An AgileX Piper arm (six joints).
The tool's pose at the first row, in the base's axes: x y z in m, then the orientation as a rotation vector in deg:
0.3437 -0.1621 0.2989 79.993 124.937 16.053
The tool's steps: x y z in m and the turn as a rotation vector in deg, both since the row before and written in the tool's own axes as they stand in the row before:
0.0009 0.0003 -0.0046 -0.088 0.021 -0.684
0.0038 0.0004 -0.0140 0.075 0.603 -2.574
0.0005 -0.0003 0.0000 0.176 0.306 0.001
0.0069 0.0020 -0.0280 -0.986 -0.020 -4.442
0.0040 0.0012 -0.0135 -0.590 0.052 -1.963
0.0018 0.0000 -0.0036 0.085 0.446 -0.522
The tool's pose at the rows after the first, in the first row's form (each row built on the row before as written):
0.3412 -0.1607 0.3026 79.176 125.352 15.911
0.3327 -0.1557 0.3133 76.375 127.478 15.335
0.3323 -0.1554 0.3130 76.513 127.803 15.367
0.3164 -0.1458 0.3352 70.863 129.994 14.811
0.3082 -0.1407 0.3455 68.280 130.891 14.771
0.3054 -0.1390 0.3478 67.766 131.588 14.772

